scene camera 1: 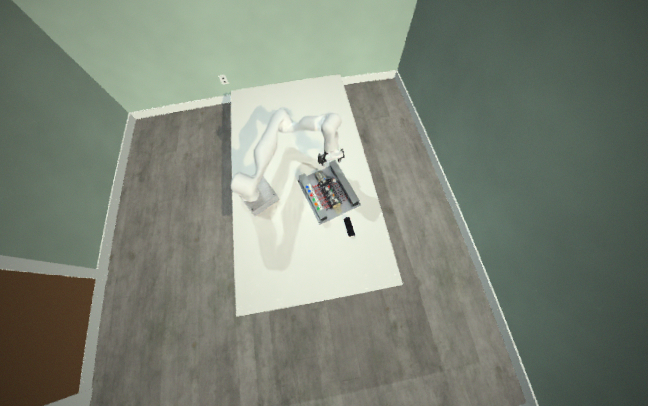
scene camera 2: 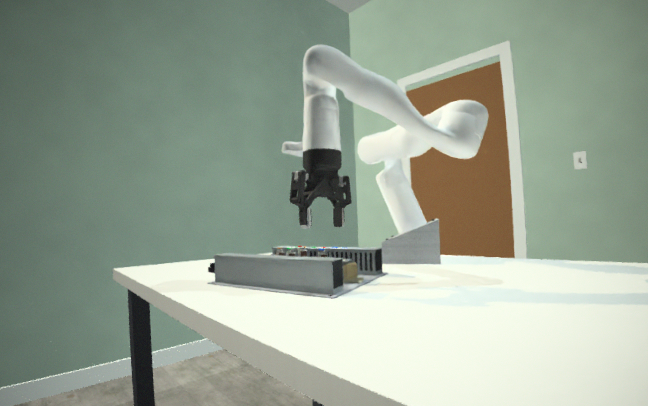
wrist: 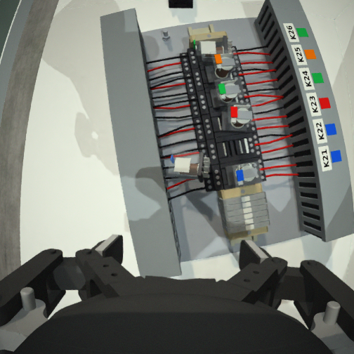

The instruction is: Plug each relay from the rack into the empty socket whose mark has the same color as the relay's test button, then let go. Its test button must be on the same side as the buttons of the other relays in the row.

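Where they show: gripper, between the fingertips: [scene camera 1: 331, 163] [scene camera 2: 323, 227]; arm's base, origin of its link: [scene camera 2: 413, 228].
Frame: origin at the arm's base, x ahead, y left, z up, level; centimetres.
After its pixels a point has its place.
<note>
In the wrist view, relays with an orange button [wrist: 225, 62], a green button [wrist: 230, 91], a red button [wrist: 242, 116] and a blue button [wrist: 247, 174] stand in the row at K25, K24, K23 and K21, buttons on the left. The K22 socket [wrist: 235, 147] is empty. A relay with a blue button [wrist: 184, 165] lies on its side left of the row, pins right. Another relay with a green edge [wrist: 207, 47] lies on its side at K26; the socket under it is largely hidden. My gripper [scene camera 1: 331, 157] {x 48.2, y -1.6, z 2.2 cm} [scene camera 2: 322, 225] {x 48.2, y -1.6, z 2.2 cm} [wrist: 180, 251] is open and empty, above and beyond the K21 end.
Grey ducts [wrist: 122, 125] [wrist: 327, 200] flank the row; the right one bears the colored marks. Tan and grey end blocks [wrist: 245, 212] stand beside K21. The black rack [scene camera 1: 349, 227] {x 44.0, y -37.1, z -9.4 cm} [scene camera 2: 211, 268] {x 45.2, y -40.4, z -8.5 cm} [wrist: 180, 3] is on the table [scene camera 1: 320, 280] {x 18.2, y -57.0, z -9.6 cm} beyond the K26 end.
</note>
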